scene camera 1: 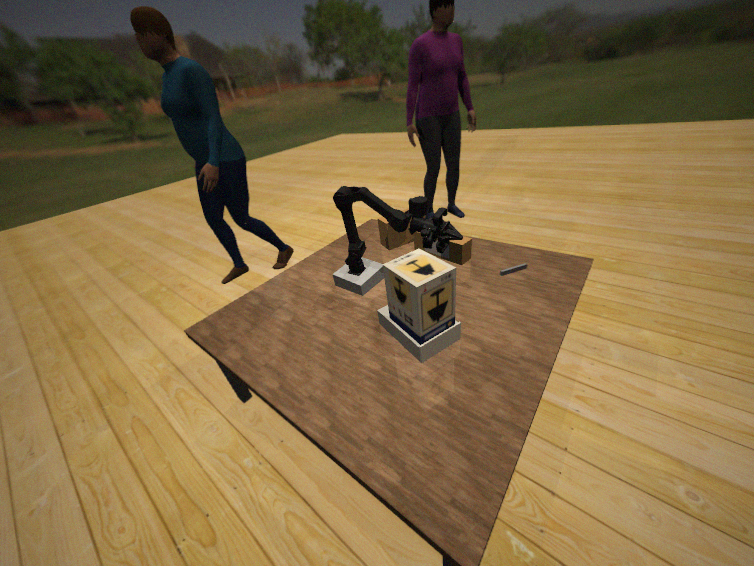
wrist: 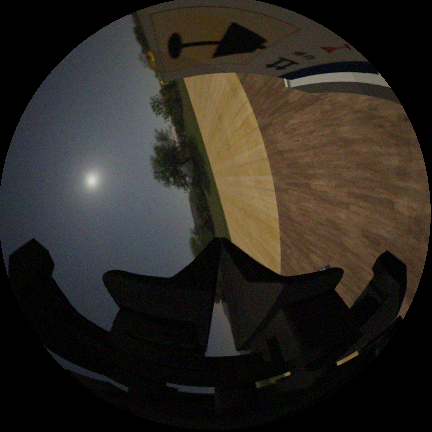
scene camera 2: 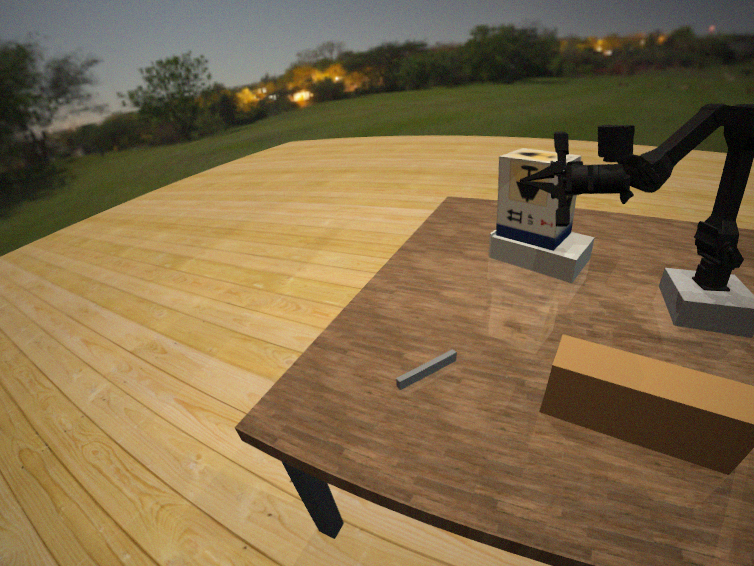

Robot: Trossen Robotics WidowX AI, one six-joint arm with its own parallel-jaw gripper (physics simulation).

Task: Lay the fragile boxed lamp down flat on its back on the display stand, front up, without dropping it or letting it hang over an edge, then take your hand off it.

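Frame: origin at the arm's base, x ahead, y left, z up, level; metres.
Seen in the pictures: gripper, fingertip midpoint: (scene camera 1: 462,238) (wrist: 218,242) (scene camera 2: 520,181); arm's base, link origin: (scene camera 1: 356,270) (scene camera 2: 710,284).
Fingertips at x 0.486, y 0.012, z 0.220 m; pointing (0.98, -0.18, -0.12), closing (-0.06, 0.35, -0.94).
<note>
Pixels of each thing's top centre, then the offset from my fingertips to it. Level surfaces: height alone.
- long brown block, top centre: (scene camera 2: 655,376) (scene camera 1: 441,234) 0.358 m left, 0.203 m back, 0.176 m down
- table, surface height: 0.286 m down
- thin grey bar, top centre: (scene camera 2: 427,364) (scene camera 1: 513,267) 0.287 m left, 0.156 m ahead, 0.264 m down
The boxed lamp (scene camera 1: 420,298) (scene camera 2: 510,210) (wrist: 220,60) is a tall white and yellow carton with lamp pictures and a blue band at its bottom. It stands upright on the display stand (scene camera 1: 401,336) (scene camera 2: 529,258) (wrist: 345,78), a low pale slab on the table. My gripper (scene camera 1: 461,236) (scene camera 2: 522,182) (wrist: 218,242) is shut and empty, its fingertips together. It is level with the upper part of the carton, off to the side that faces scene camera 2. In the wrist view the fingertips are apart from the carton.
A long brown block (scene camera 1: 461,251) (scene camera 2: 645,402) lies behind the arm's side of the table (scene camera 1: 462,396) (scene camera 2: 475,450). A thin grey bar (scene camera 1: 513,269) (scene camera 2: 426,369) lies near the table's edge. The arm stands on a pale base block (scene camera 1: 350,282) (scene camera 2: 706,310). Two people stand beyond the table.
</note>
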